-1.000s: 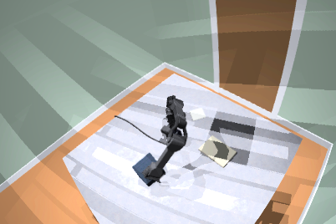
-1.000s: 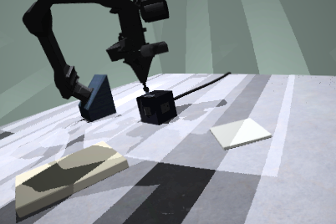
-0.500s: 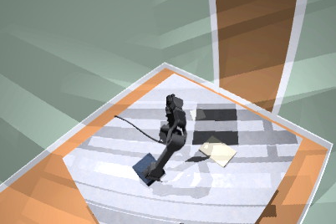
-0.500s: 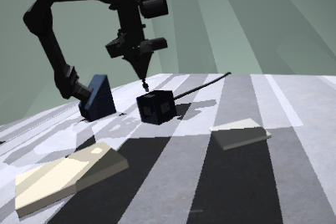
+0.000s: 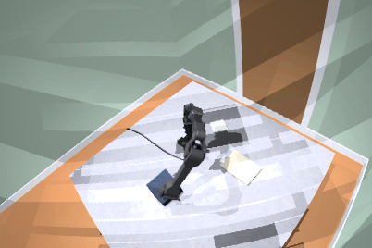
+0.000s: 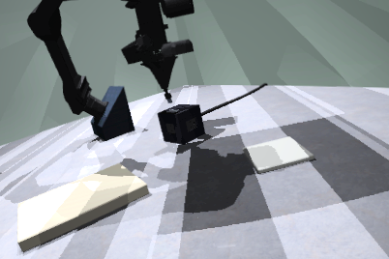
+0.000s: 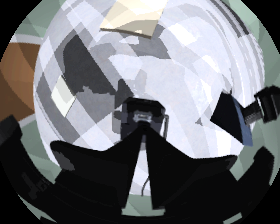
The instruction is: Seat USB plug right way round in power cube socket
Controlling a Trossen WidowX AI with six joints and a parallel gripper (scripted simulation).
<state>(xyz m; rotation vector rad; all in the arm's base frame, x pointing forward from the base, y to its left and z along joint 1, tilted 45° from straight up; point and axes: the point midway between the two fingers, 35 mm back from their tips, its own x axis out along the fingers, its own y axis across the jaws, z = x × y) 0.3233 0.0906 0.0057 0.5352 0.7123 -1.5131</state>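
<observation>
Now: gripper tip 2 cm above the USB plug. Round my gripper tip: cream slab (28 cm to the right, 13 cm below, 8 cm ahead); then thin white tile (27 cm ahead, 13 cm below, 3 cm to the left).
</observation>
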